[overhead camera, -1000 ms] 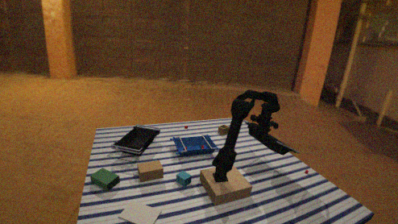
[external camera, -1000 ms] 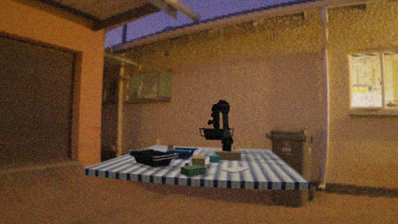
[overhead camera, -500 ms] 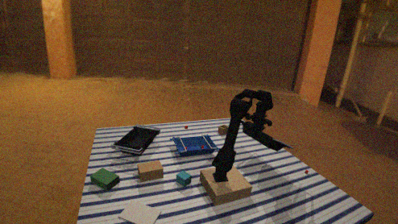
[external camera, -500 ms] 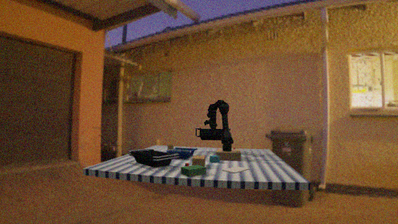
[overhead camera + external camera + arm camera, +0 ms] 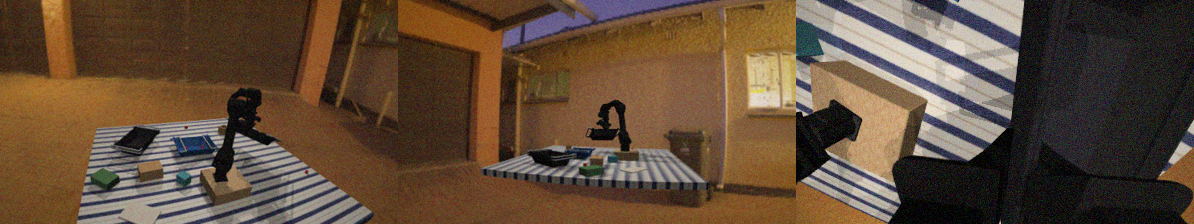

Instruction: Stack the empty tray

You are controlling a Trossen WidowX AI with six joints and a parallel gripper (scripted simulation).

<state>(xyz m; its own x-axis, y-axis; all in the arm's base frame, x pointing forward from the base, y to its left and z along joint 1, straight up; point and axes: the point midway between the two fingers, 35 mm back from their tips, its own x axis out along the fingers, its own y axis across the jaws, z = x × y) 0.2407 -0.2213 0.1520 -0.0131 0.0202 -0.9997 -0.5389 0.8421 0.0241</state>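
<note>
My gripper tip is now 6 cm to the left of the dark tray and 4 cm short of it. From my gripper tip the other things lie so: teal cube 39 cm to the left, 18 cm behind, 16 cm below; red block 47 cm ahead, 31 cm to the left, 17 cm below; tan box 38 cm ahead, 16 cm below, 1 cm to the left.
</note>
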